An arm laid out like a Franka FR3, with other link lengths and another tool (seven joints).
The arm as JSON. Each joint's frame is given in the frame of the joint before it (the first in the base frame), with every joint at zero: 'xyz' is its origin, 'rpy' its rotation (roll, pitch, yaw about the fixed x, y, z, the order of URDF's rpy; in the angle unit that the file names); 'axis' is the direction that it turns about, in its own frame. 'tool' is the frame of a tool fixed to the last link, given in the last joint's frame.
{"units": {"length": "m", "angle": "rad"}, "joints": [
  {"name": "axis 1", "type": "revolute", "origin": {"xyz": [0.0, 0.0, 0.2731], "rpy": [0.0, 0.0, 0.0]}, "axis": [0.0, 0.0, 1.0]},
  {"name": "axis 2", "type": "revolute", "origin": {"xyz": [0.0, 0.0, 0.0], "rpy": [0.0, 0.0, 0.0]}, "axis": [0.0, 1.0, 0.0]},
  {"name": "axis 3", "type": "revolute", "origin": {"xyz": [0.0, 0.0, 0.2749], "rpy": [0.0, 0.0, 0.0]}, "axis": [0.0, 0.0, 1.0]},
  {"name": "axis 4", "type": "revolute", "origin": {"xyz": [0.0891, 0.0, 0.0], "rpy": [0.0, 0.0, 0.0]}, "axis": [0.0, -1.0, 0.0]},
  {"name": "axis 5", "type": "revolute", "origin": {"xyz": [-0.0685, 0.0, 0.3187], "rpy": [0.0, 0.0, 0.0]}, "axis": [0.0, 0.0, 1.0]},
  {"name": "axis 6", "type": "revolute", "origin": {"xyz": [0.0, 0.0, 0.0], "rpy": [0.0, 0.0, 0.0]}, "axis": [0.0, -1.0, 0.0]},
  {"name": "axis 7", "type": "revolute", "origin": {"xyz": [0.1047, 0.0, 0.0], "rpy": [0.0, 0.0, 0.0]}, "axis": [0.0, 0.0, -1.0]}
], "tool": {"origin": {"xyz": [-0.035, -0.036, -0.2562], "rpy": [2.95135, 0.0, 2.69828]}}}
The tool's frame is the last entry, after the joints.
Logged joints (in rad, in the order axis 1, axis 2, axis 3, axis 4, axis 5, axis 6, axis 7), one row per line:
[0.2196, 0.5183, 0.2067, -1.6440, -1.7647, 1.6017, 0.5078]
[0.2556, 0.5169, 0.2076, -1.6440, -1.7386, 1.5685, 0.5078]
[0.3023, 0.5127, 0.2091, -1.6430, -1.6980, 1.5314, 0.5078]
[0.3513, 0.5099, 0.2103, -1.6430, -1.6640, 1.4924, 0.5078]
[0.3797, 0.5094, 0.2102, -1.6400, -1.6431, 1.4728, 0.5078]
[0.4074, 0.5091, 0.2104, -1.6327, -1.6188, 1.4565, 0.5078]
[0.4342, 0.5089, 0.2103, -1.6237, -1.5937, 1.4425, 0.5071]
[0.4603, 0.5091, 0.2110, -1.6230, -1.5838, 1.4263, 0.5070]
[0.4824, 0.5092, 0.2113, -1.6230, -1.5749, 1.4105, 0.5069]
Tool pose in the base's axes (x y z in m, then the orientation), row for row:
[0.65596, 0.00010, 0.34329, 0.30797, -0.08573, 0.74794, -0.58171]
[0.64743, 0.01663, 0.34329, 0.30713, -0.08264, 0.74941, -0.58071]
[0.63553, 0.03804, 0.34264, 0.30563, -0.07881, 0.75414, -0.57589]
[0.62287, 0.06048, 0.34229, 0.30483, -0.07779, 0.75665, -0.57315]
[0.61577, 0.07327, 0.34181, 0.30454, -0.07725, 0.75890, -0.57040]
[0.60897, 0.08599, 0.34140, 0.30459, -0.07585, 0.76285, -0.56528]
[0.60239, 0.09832, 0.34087, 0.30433, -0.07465, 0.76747, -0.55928]
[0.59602, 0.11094, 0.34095, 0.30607, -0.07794, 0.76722, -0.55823]
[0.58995, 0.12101, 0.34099, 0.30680, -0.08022, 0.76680, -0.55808]
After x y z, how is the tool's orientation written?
As a quaternion, w x y z.
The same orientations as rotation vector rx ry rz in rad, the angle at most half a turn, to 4 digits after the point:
[-0.2267, 1.9775, -1.5380]
[-0.2186, 1.9823, -1.5360]
[-0.2086, 1.9963, -1.5244]
[-0.2060, 2.0037, -1.5178]
[-0.2046, 2.0099, -1.5107]
[-0.2009, 2.0203, -1.4971]
[-0.1977, 2.0329, -1.4814]
[-0.2063, 2.0304, -1.4773]
[-0.2122, 2.0286, -1.4764]

